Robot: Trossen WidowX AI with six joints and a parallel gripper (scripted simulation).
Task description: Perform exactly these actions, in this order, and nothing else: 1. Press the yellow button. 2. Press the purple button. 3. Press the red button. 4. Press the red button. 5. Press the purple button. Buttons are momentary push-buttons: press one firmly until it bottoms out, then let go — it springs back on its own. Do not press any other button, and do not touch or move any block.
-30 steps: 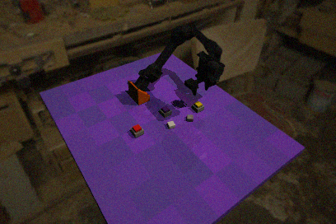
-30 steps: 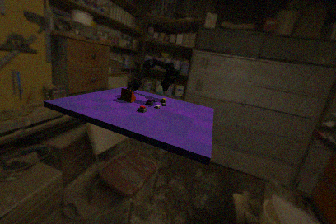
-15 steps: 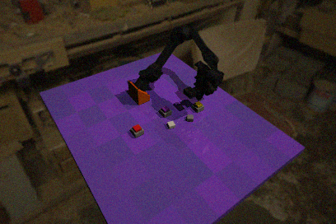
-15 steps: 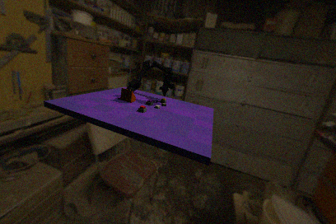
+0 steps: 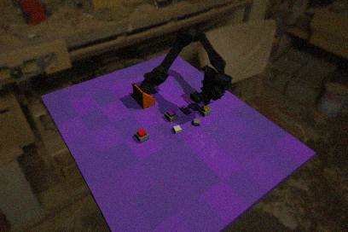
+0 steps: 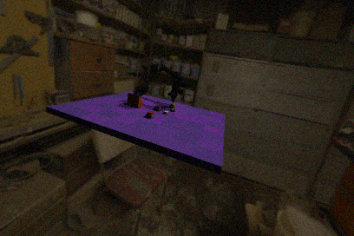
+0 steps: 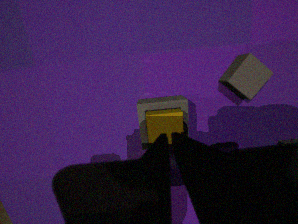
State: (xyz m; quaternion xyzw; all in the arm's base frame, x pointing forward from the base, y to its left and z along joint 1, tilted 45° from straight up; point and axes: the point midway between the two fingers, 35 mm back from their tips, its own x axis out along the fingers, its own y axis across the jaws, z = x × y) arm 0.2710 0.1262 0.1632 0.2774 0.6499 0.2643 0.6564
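The yellow button lies 20 mm below my gripper tip. From my gripper tip the other things lie so: grey block: 40 mm ahead, 90 mm to the right, 40 mm below; white block: 20 mm ahead, 200 mm to the right, 40 mm below; purple button: 70 mm behind, 170 mm to the right, 20 mm below.
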